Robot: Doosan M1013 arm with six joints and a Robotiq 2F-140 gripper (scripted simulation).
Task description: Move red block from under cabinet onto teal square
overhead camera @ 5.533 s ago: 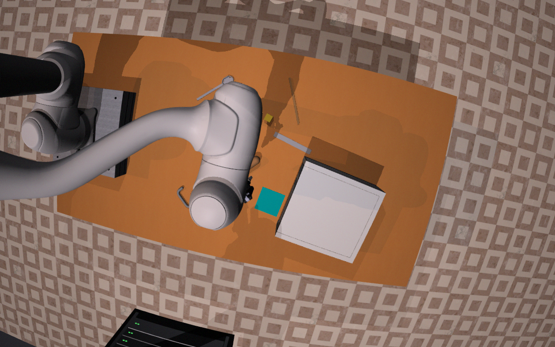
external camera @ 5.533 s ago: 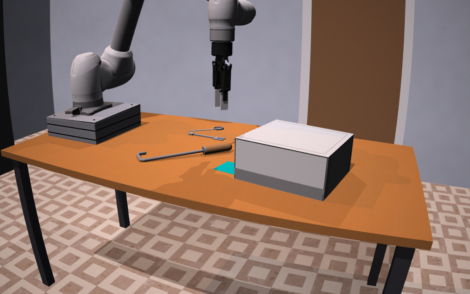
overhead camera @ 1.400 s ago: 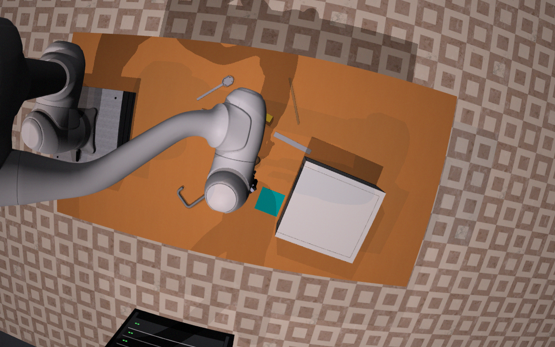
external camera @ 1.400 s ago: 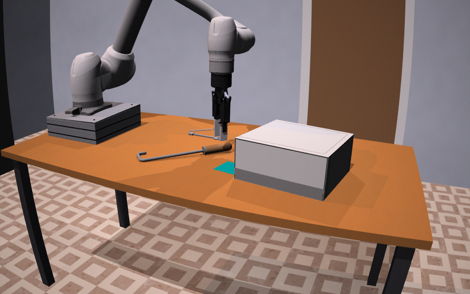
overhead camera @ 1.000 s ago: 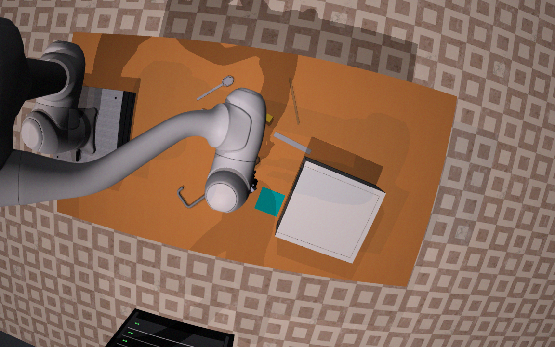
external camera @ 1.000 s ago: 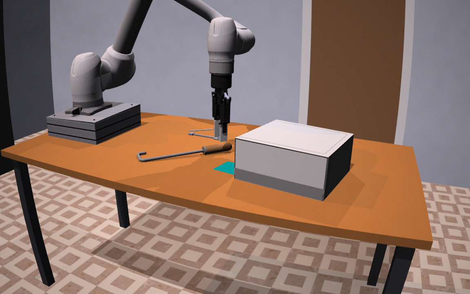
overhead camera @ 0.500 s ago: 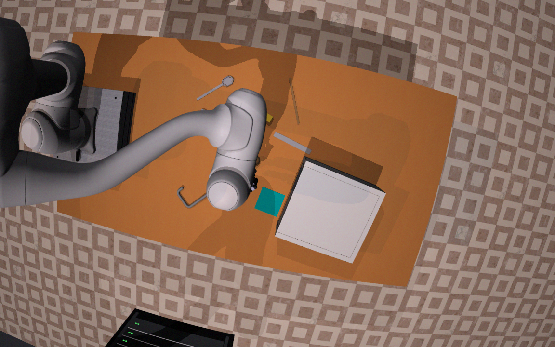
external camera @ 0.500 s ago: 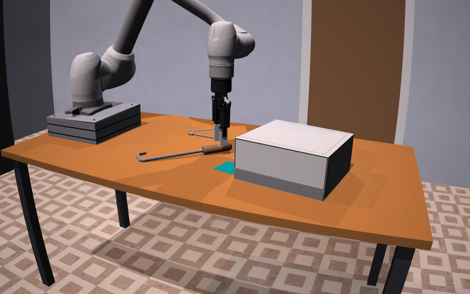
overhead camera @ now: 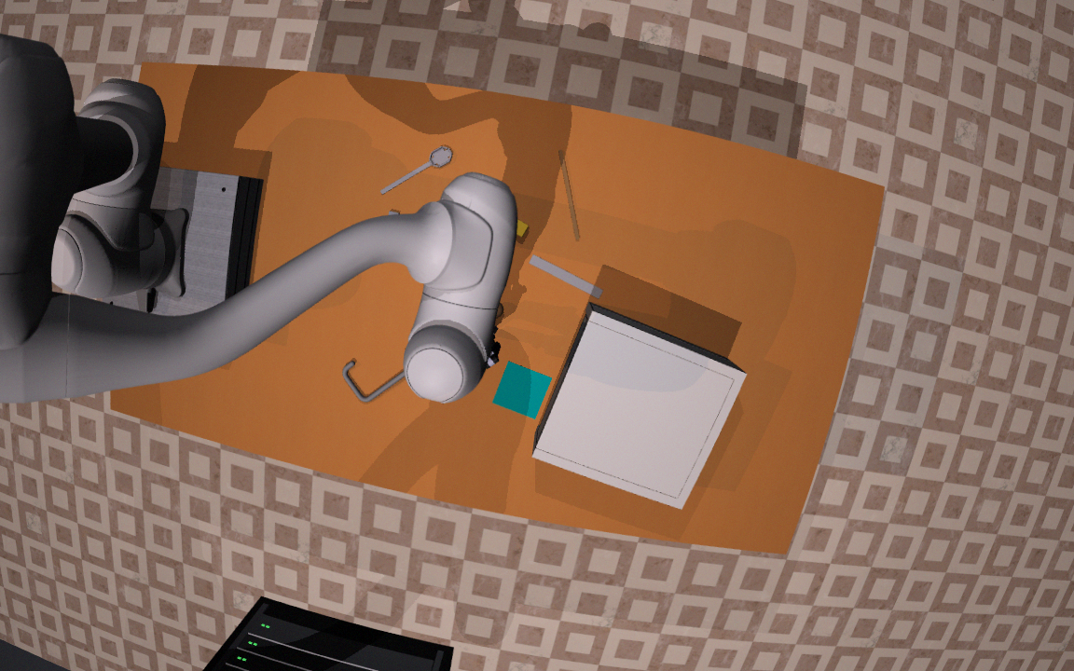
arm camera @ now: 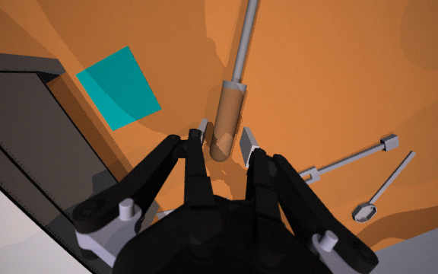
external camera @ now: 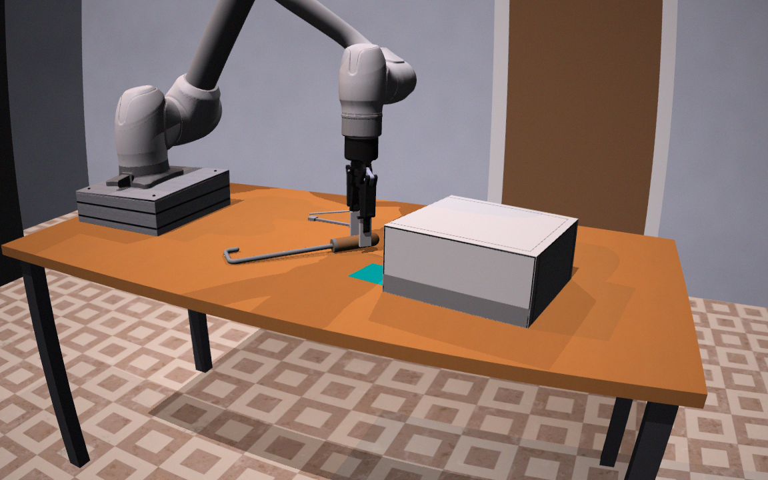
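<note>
The forked tool is 160 mm to the left of my hand, 130 mm behind it and 40 mm below it. From my hand the other things lie so: flat grey bar 150 mm ahead, 100 mm to the left, 50 mm below; then teal square 130 mm to the right, 90 mm ahead, 50 mm below; then hook tool 130 mm behind, 70 mm to the right, 40 mm below.
</note>
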